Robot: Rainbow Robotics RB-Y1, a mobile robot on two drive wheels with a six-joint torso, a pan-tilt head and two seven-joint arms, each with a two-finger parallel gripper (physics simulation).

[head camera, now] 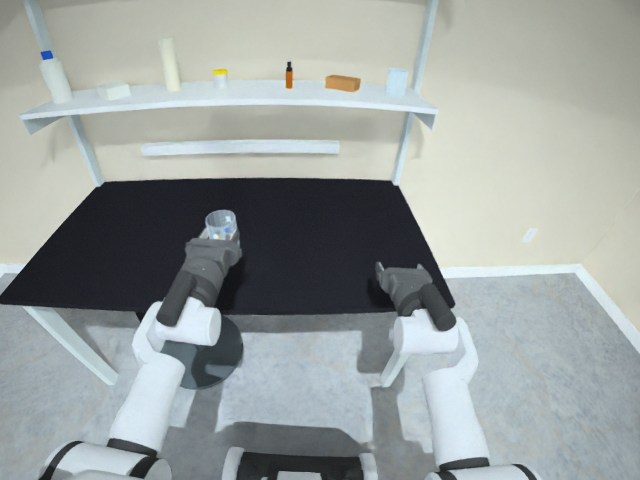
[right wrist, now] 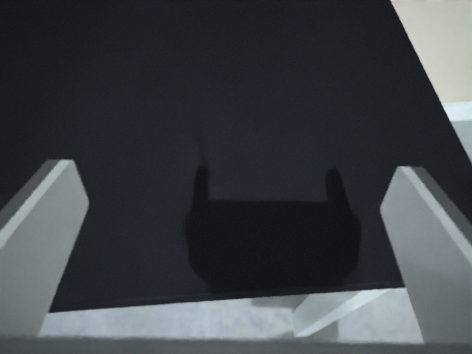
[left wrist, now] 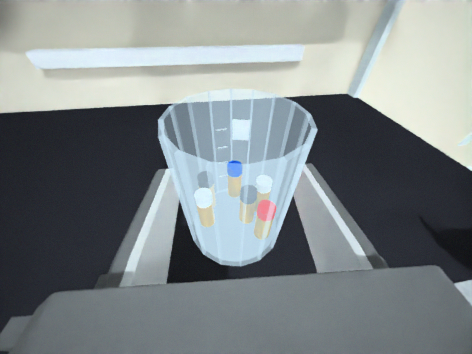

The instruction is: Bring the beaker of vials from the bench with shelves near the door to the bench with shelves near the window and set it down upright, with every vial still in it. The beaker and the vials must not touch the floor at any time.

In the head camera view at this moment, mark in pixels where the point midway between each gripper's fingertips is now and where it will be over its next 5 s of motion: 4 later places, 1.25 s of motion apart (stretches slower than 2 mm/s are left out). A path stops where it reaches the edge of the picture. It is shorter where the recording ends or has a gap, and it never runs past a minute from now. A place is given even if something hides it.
My left gripper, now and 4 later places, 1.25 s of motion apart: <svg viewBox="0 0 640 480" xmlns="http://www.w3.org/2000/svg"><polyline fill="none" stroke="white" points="222,231 230,210 241,187 246,177 246,183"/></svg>
My right gripper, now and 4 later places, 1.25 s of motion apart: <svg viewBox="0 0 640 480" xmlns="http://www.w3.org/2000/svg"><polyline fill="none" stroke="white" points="398,266 393,246 389,280 383,251 383,284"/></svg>
